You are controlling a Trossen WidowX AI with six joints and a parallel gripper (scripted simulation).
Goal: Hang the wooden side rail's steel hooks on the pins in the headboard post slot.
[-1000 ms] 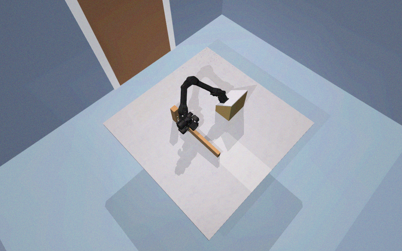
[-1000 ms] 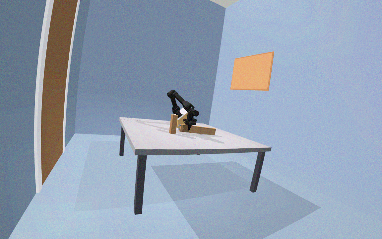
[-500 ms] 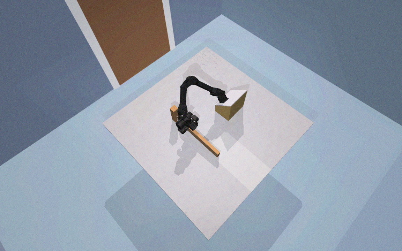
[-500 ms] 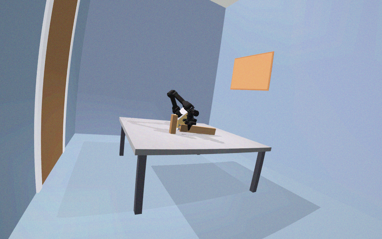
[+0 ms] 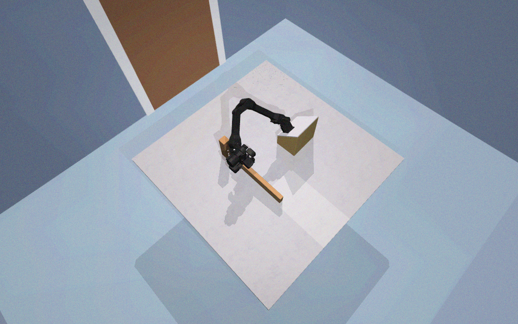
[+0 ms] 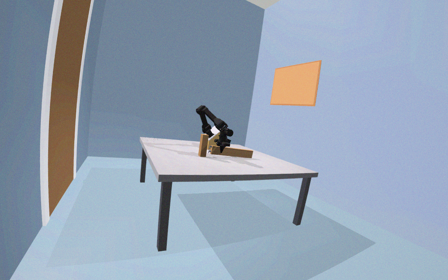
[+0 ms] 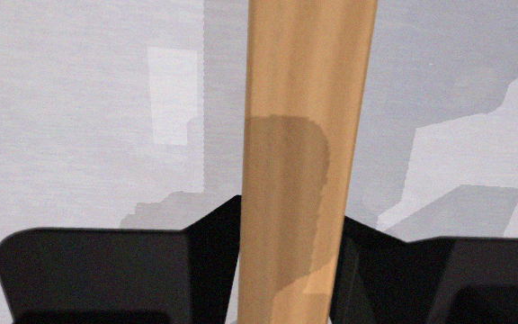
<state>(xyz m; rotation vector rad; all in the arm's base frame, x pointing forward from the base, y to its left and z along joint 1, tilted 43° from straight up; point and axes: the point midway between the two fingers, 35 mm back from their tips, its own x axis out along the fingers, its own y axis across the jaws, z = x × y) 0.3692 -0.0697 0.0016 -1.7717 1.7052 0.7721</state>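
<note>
My gripper tip is now 16 cm to the left of the headboard post and 4 cm below it.
</note>
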